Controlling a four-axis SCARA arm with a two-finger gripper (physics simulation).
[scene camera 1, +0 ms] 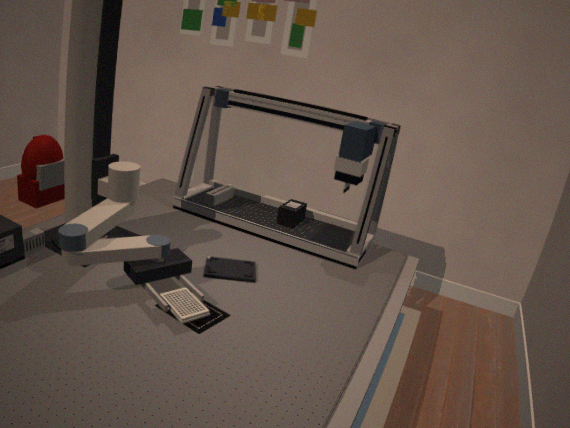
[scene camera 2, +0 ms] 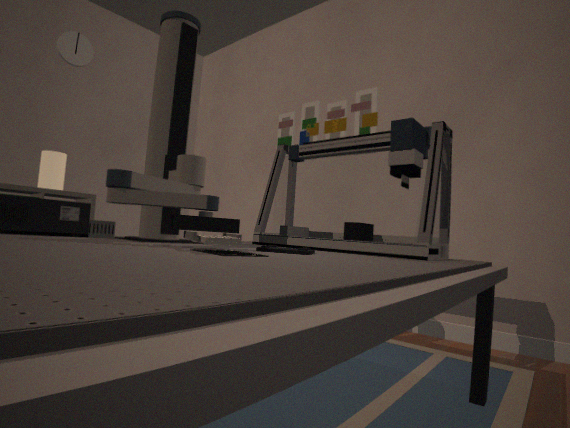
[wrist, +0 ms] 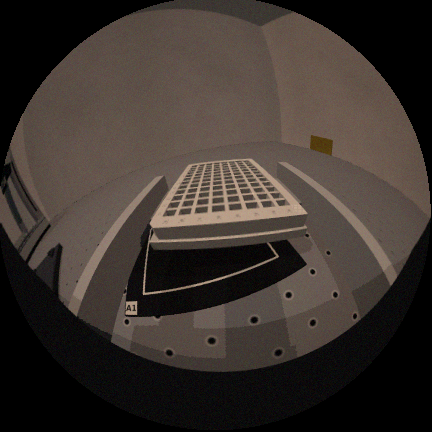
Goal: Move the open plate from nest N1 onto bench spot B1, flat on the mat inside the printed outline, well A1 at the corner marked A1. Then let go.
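Places are measured from the arm's base along level axes (x ahead, y left, z up), in metres.
Pixels of known places: gripper, fingertip midpoint: (scene camera 1: 184,303) (scene camera 2: 217,237) (wrist: 221,176).
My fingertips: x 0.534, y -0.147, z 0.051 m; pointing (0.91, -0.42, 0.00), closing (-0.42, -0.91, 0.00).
Ahead of a thing's pixels: the offset from my fingertips to its middle. "spot": to the spot under its first point. Level surfaces: height alone.
The open plate @(0.004 m back, 0.002 m left, 0.005 m down) (scene camera 1: 184,304) (scene camera 2: 220,239) (wrist: 227,195), pale with a grid of square wells, is level between the two long fingers of my gripper (scene camera 1: 185,302) (wrist: 221,176), which is shut on its sides. The plate is a little above the black mat @(0.036 m down) (scene camera 1: 226,315) (scene camera 2: 235,253) (wrist: 200,302), with a low gap under it in scene camera 2. In the wrist view the printed outline @(spot: 0.064 m back, 0.045 m left, 0.036 m down) (wrist: 210,283) looks turned relative to the plate and partly hidden under it. The A1 label @(spot: 0.063 m back, 0.102 m left, 0.036 m down) (wrist: 131,308) is at the mat's near left corner. Which plate corner holds well A1 is too small to tell.
A flat dark tray-like piece @(spot: 0.021 m back, 0.287 m left, 0.026 m down) (scene camera 1: 230,269) (scene camera 2: 285,249) lies beside the mat, toward the gantry frame @(spot: 0.076 m ahead, 0.597 m left, 0.022 m down) (scene camera 1: 295,245) (scene camera 2: 345,246). A small dark block @(spot: 0.016 m ahead, 0.662 m left, 0.065 m up) (scene camera 1: 291,214) (scene camera 2: 358,231) stands on the gantry's deck. A dark box @(spot: 0.567 m back, 0.155 m right, 0.038 m up) (scene camera 1: 9,242) (scene camera 2: 45,215) stands at the left.
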